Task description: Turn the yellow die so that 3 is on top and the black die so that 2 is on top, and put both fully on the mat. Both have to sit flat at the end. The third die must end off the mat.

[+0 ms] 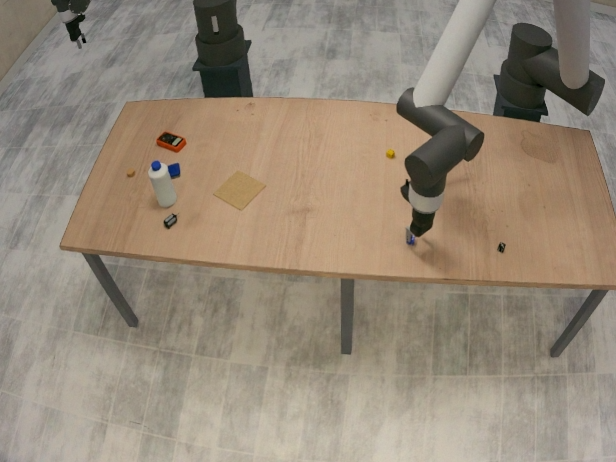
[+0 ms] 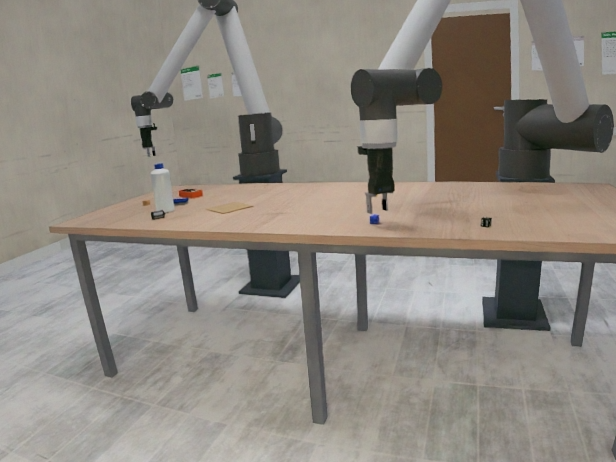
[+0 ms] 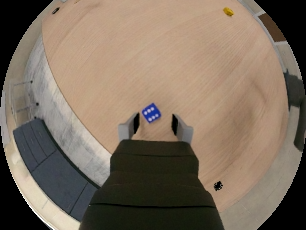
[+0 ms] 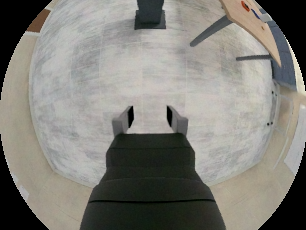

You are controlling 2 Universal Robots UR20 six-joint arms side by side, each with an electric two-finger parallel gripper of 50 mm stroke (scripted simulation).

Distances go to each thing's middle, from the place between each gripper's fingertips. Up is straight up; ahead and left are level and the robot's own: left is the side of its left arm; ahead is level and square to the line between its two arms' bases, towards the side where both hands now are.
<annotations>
My left gripper [image 2: 377,211] is now 640 mm to the left of the tan mat [image 1: 239,190], 110 mm past it and 50 mm above it. Also, from my left hand: white bottle [image 1: 159,175] 900 mm to the right, 40 mm above, 20 mm behind.
The white bottle is 95 cm to the left of my right hand, 87 cm ahead of it and 7 cm below it. From my right hand the other things lie so: tan mat: 122 cm to the left, 78 cm ahead, 16 cm below.
</annotations>
